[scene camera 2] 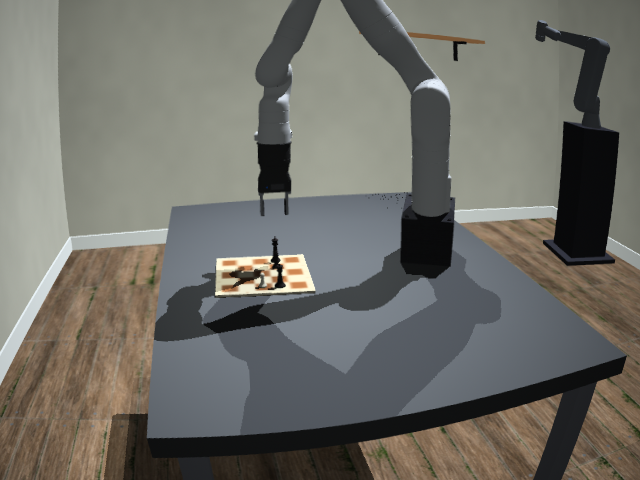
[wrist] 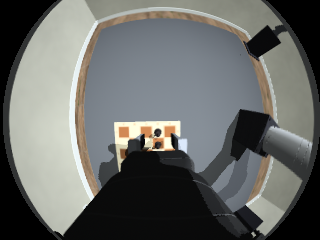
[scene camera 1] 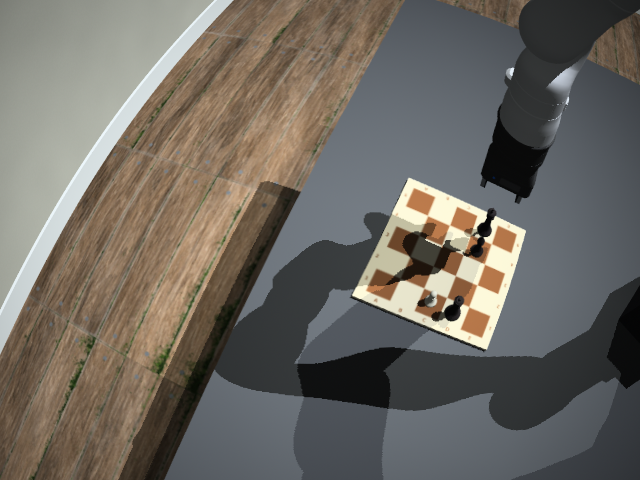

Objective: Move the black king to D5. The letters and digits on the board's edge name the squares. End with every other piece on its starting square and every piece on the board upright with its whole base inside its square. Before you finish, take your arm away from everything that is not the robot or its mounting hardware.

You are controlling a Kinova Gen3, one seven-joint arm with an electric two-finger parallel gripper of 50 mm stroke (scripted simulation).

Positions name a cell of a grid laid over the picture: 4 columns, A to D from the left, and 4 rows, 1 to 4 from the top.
Note:
I see my gripper (scene camera 1: D2) and a chessboard (scene camera 1: C3).
The chessboard is seen too in scene camera 2 (scene camera 2: B3) and in the wrist view (wrist: B3). My gripper is seen too in scene camera 2 (scene camera 2: B2) and in the wrist view (wrist: B3).

